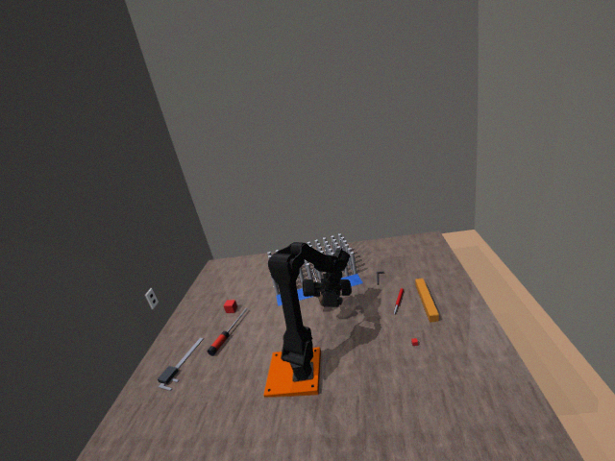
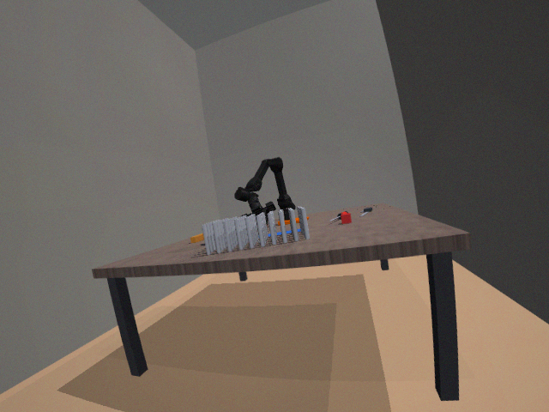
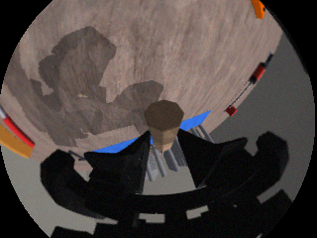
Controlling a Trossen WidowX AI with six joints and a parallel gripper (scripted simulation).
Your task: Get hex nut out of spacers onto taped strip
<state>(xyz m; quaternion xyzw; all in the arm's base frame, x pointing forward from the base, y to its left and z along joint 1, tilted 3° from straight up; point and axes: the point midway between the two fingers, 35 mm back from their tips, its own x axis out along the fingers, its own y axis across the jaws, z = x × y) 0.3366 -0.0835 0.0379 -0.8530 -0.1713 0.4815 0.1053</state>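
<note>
Now: gripper tip 100 mm short of the blue taped strip, 20 mm to the right of it and 40 mm above it. Round my gripper tip: hook tool: 100 mm ahead, 20 mm to the left, 10 mm below; orange block: 80 mm behind, 390 mm to the right, 20 mm below; tiny red cube: 280 mm behind, 300 mm to the right, 30 mm below.
</note>
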